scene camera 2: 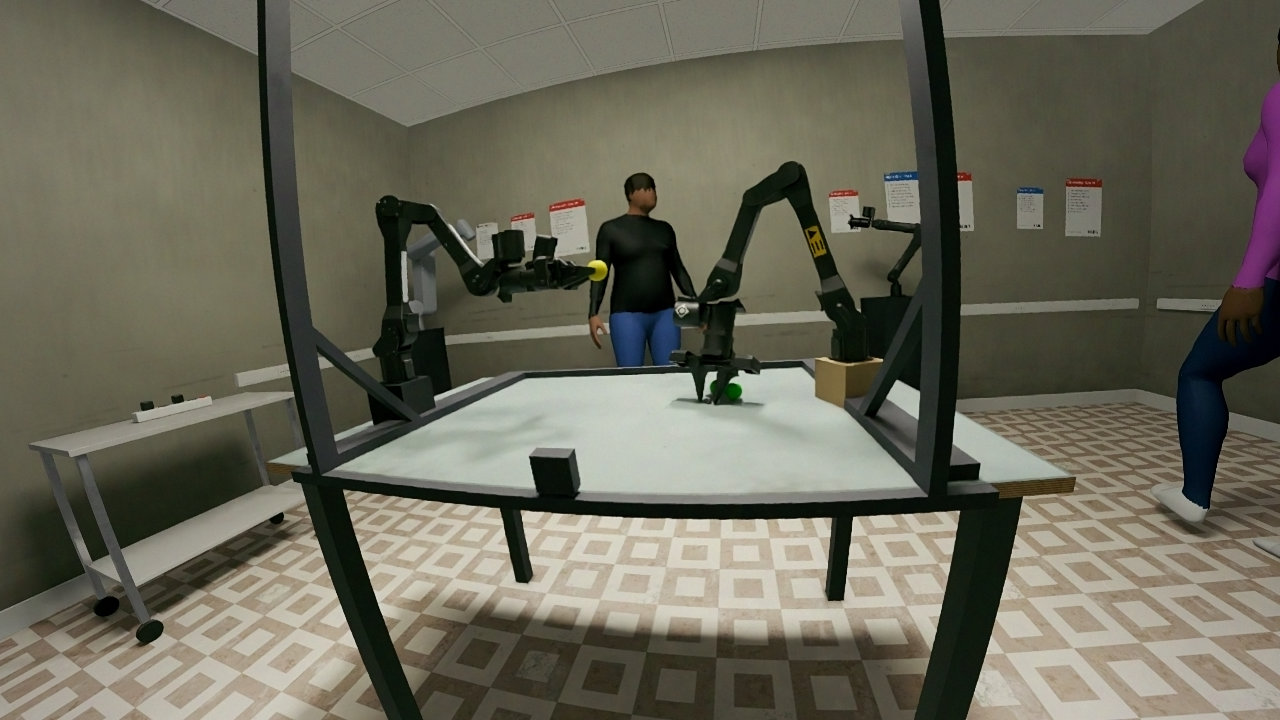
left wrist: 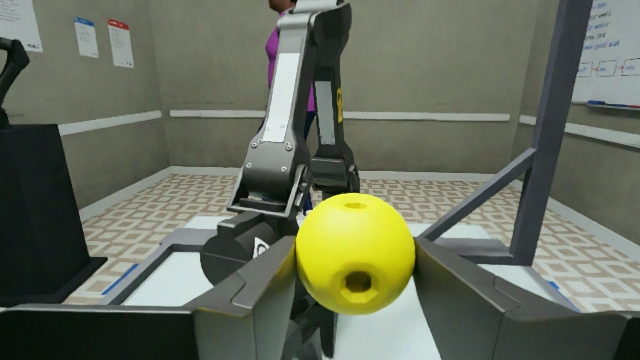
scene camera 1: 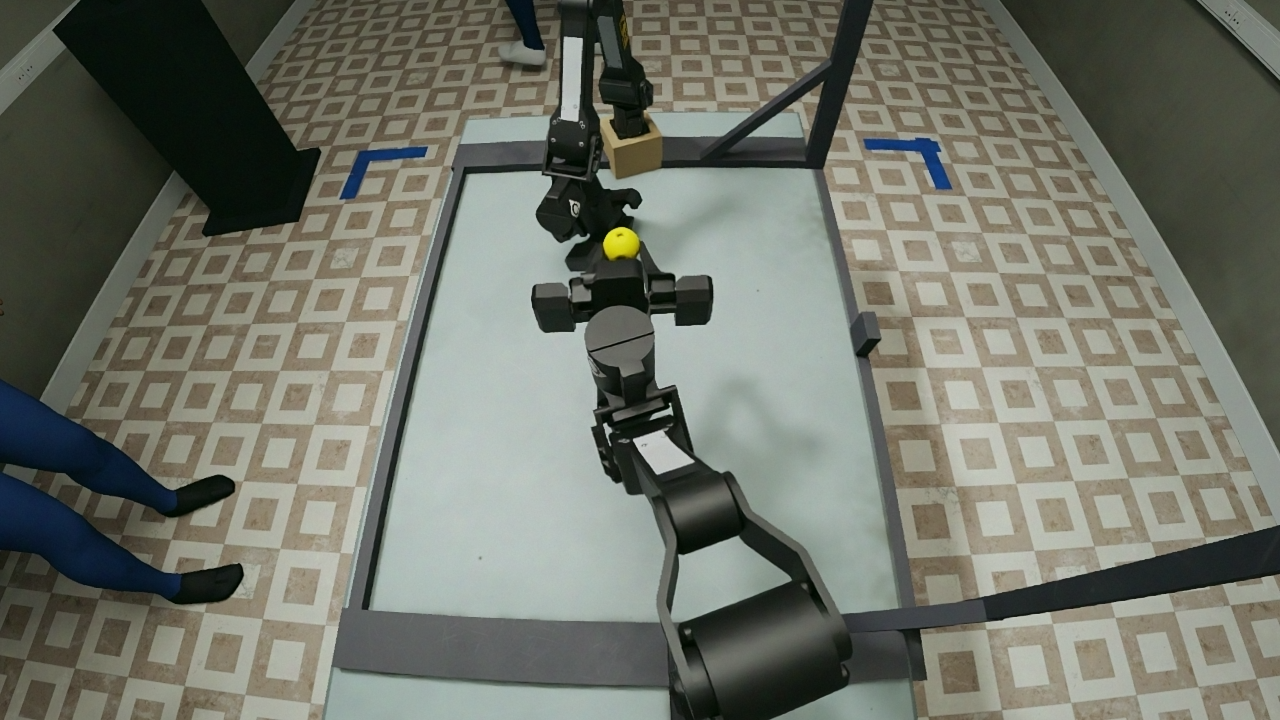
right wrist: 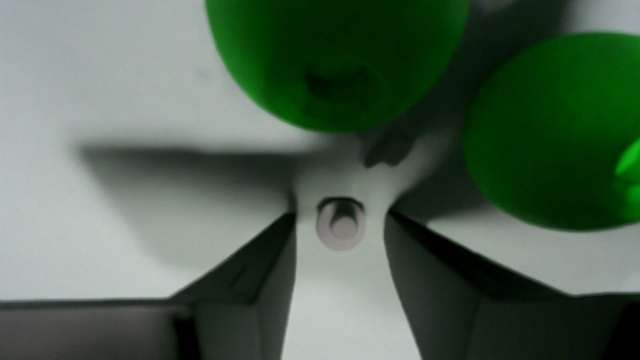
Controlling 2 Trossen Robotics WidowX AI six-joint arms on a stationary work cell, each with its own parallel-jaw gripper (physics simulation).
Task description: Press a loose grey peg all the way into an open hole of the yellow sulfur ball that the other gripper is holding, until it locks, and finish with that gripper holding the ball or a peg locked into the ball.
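Places are measured from the left arm's base along level axes (x ahead, y left, z up), in centimetres.
Where they show: left gripper, between the fingertips: (scene camera 2: 598, 270) (left wrist: 353, 248) (scene camera 1: 621, 244); right gripper, between the fingertips: (scene camera 2: 707, 402) (right wrist: 340, 225); left arm's base, origin of its link: (scene camera 2: 398, 380); right arm's base, origin of its link: (scene camera 2: 850, 359) (scene camera 1: 629, 126).
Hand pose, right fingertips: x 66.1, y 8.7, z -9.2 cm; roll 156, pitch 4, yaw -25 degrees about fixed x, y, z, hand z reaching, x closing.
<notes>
Each offset is from my right fingertips to the top centre of the thing.
The yellow sulfur ball @[dx -20.3, dy -0.7, dz +30.2 cm] (scene camera 1: 620, 242) (scene camera 2: 597, 269) (left wrist: 355, 245) is held between the fingertips of my left gripper (left wrist: 353, 248), well above the table. In the left wrist view, one open hole shows low on its near side and another at its top. A small grey peg @[dx +0.2, dy +0.4, dz +1.0 cm] (right wrist: 343, 227) stands upright on the table, seen end-on in the right wrist view. My right gripper (right wrist: 340, 225) (scene camera 2: 708, 394) points down close to the table, open, with the peg between its fingertips and a gap on both sides. Fingers and arm hide the peg in the scene views.
Two green balls @[dx +2.5, dy +6.7, dz +3.3 cm] (right wrist: 340, 75) @[dx +5.7, dy +2.9, dz +3.3 cm] (right wrist: 555, 135) (scene camera 2: 733, 391) lie close beside the peg, toward the top and right of the right wrist view. A small dark grey piece @[dx +2.4, dy +3.2, dz +1.0 cm] (right wrist: 389, 148) shows between them. The right arm's wooden base block (scene camera 1: 635, 154) (scene camera 2: 844, 379) stands at the table's edge.
</notes>
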